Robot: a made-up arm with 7 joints. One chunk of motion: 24 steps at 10 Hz.
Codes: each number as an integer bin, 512 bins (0 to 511) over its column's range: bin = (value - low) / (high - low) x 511, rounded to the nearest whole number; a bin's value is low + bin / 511 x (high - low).
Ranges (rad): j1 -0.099..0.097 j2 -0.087..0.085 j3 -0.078..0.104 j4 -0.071..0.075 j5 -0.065..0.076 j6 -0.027..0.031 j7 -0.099..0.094
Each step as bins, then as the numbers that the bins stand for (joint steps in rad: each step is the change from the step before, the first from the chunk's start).
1 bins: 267 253 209 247 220 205 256
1 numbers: 0.00341 -0.00184 -0.00356 -0.00043 -0.00430 -0.00373 -0.00231
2 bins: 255 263 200 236 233 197 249
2 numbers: -0.00119 0.00152 -0.00677 -0.00357 -0.00071 -0.00464 -0.00495
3 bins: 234 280 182 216 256 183 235
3 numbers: -0.00925 0.00725 -0.01318 -0.00929 0.00564 -0.00623 -0.01024
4 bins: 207 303 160 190 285 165 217
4 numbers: -0.01960 0.01499 -0.02101 -0.01671 0.01364 -0.00827 -0.01704
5 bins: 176 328 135 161 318 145 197
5 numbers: -0.03149 0.02340 -0.02992 -0.02500 0.02275 -0.01054 -0.02459
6 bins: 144 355 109 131 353 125 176
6 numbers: -0.04377 0.03249 -0.03918 -0.03357 0.03240 -0.01281 -0.03253
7 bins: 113 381 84 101 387 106 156
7 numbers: -0.05566 0.04124 -0.04808 -0.04214 0.04178 -0.01497 -0.04008
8 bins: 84 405 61 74 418 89 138
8 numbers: -0.06678 0.04932 -0.05627 -0.04986 0.05034 -0.01690 -0.04688
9 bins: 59 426 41 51 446 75 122
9 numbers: -0.07637 0.05639 -0.06340 -0.05643 0.05806 -0.01849 -0.05292
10 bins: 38 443 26 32 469 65 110
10 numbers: -0.08442 0.06211 -0.06874 -0.06186 0.06441 -0.01962 -0.05745
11 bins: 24 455 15 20 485 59 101
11 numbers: -0.08979 0.06615 -0.07266 -0.06529 0.06883 -0.02030 -0.06085
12 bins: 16 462 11 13 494 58 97
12 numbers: -0.09286 0.06851 -0.07408 -0.06729 0.07131 -0.02042 -0.06236
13 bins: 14 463 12 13 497 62 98
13 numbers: -0.09363 0.06884 -0.07373 -0.06729 0.07214 -0.01996 -0.06199
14 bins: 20 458 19 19 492 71 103
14 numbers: -0.09133 0.06716 -0.07123 -0.06557 0.07076 -0.01894 -0.06010
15 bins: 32 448 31 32 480 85 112
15 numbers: -0.08673 0.06379 -0.06696 -0.06186 0.06745 -0.01735 -0.05670
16 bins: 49 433 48 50 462 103 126
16 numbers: -0.08021 0.05875 -0.06090 -0.05671 0.06248 -0.01531 -0.05141
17 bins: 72 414 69 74 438 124 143
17 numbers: -0.07138 0.05235 -0.05342 -0.04986 0.05586 -0.01293 -0.04499
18 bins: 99 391 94 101 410 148 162
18 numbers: -0.06103 0.04461 -0.04452 -0.04214 0.04813 -0.01020 -0.03781
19 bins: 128 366 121 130 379 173 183
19 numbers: -0.04990 0.03619 -0.03490 -0.03386 0.03958 -0.00736 -0.02988
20 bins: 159 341 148 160 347 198 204
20 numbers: -0.03801 0.02778 -0.02529 -0.02529 0.03075 -0.00453 -0.02195
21 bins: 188 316 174 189 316 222 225
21 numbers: -0.02689 0.01936 -0.01603 -0.01700 0.02219 -0.00180 -0.01402
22 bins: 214 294 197 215 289 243 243
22 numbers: -0.01692 0.01196 -0.00784 -0.00957 0.01474 0.00058 -0.00722
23 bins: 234 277 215 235 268 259 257
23 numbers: -0.00925 0.00624 -0.00142 -0.00386 0.00895 0.00240 -0.00193
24 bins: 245 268 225 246 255 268 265
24 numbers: -0.00503 0.00321 0.00214 -0.00071 0.00536 0.00342 0.00109
